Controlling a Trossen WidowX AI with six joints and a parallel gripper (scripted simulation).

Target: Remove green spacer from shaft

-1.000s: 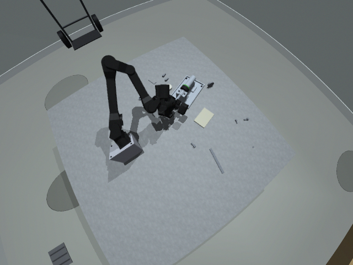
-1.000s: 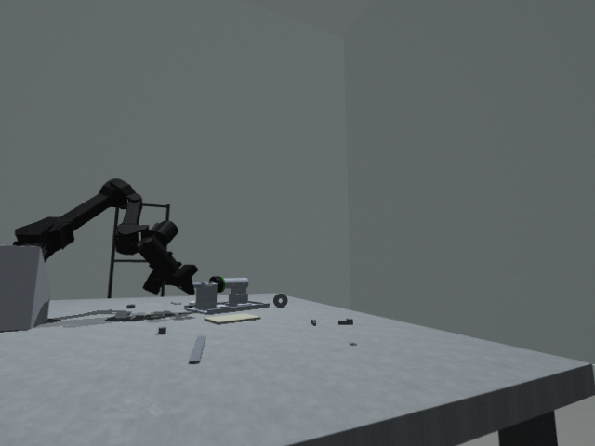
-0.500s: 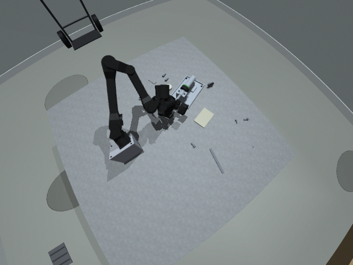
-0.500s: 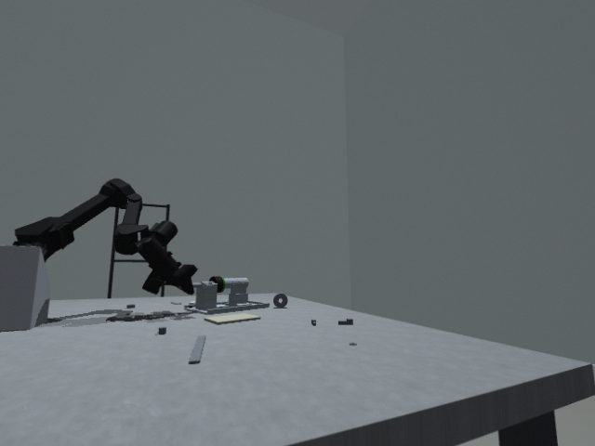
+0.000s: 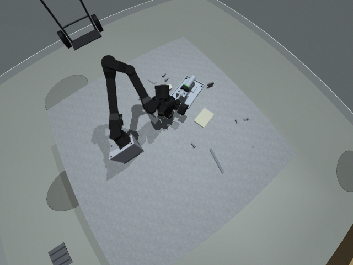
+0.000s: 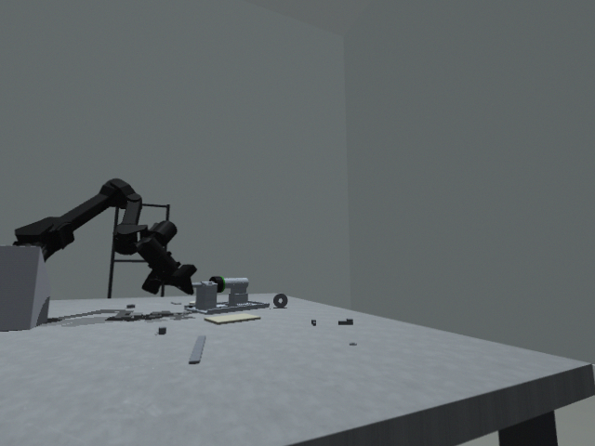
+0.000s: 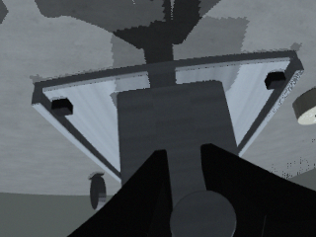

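My gripper tip is now 50 mm short of the grey shaft, 20 mm to the right of it and 20 mm below it. The rest, counted from my gripper tip: green spacer: 90 mm ahead, 30 mm to the left, 20 mm above; then white ring: 150 mm to the left, 50 mm below, 40 mm ahead; then dark spacer: 70 mm ahead, 20 mm to the left, 20 mm above.
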